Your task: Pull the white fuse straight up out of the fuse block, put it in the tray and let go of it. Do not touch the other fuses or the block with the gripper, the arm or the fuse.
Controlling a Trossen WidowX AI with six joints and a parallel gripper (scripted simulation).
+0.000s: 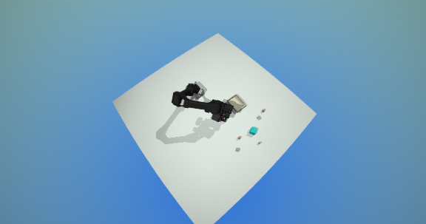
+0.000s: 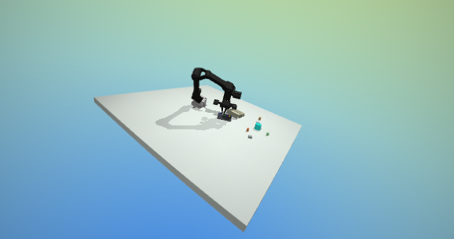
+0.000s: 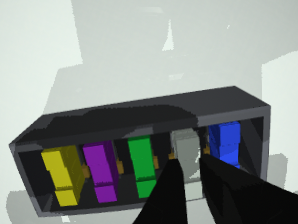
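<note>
Now: gripper tip 20 mm short of the green fuse, 20 mm above it and 10 mm to the right of it. Round my gripper tip: white fuse: 10 mm below; purple fuse: 30 mm ahead, 20 mm to the left, 20 mm below; blue fuse: 20 mm below, 20 mm behind, 10 mm to the right.
</note>
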